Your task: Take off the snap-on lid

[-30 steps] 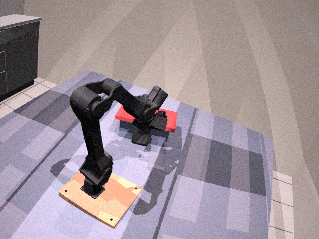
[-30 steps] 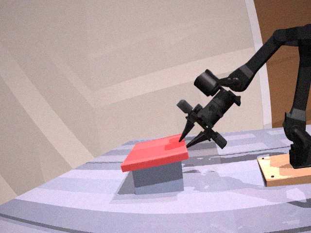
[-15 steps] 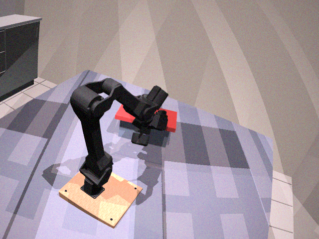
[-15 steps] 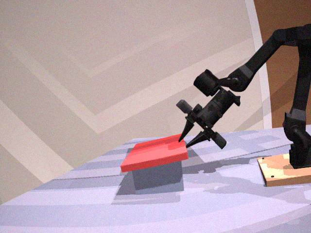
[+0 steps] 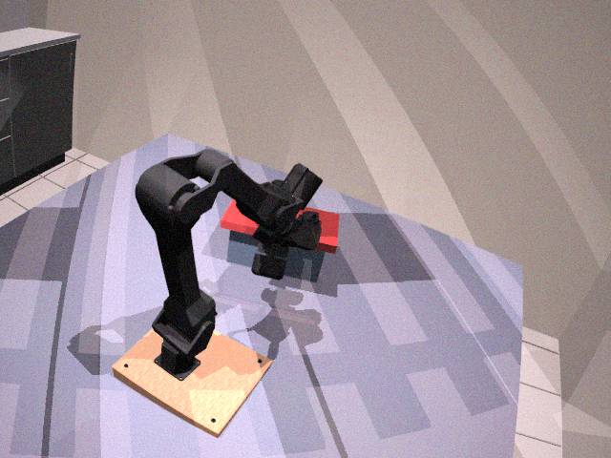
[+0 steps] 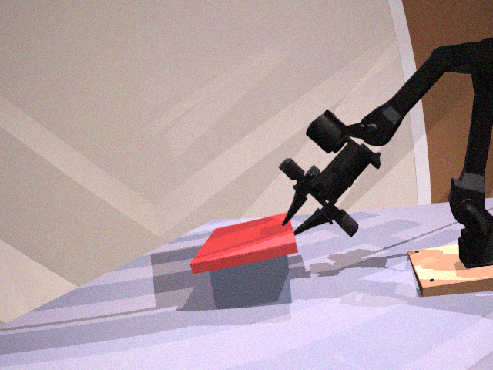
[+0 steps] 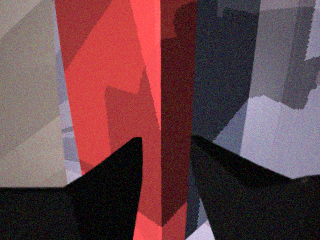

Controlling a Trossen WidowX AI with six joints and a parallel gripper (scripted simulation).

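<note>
Right now my gripper tip is 7 cm short of the red lid and 3 cm to the right of it. Round my gripper tip: grey-blue storage box 7 cm ahead, 6 cm below, 2 cm to the left.
</note>
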